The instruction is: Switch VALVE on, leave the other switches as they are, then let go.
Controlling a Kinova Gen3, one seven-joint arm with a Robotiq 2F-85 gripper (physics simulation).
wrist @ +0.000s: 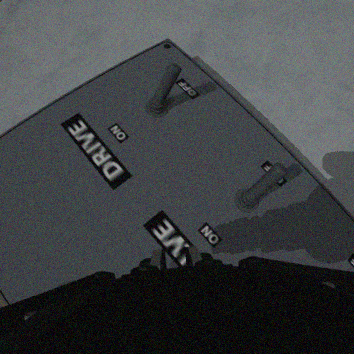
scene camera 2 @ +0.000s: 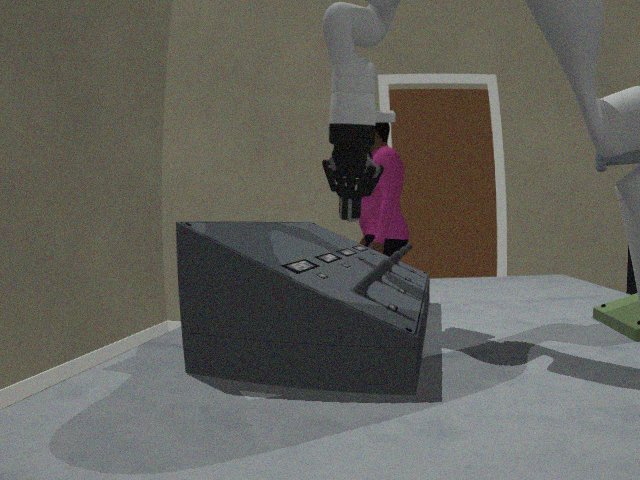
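The sloped dark grey switch console stands on the table. In the wrist view, the VALVE switch lever leans toward its OFF label, away from its ON label. The VALVE label is partly hidden by the fingertips. The DRIVE switch lever also leans to its OFF side. In the scene view, levers overlap on the slope and their labels are too small to read. My gripper is shut and empty, pointing down above the console, apart from the levers.
A person in a magenta top stands behind the gripper in the scene view, near a brown door. A green base plate lies at the right edge. The pale table carries arm shadows. Another label's corner shows at the wrist view's right edge.
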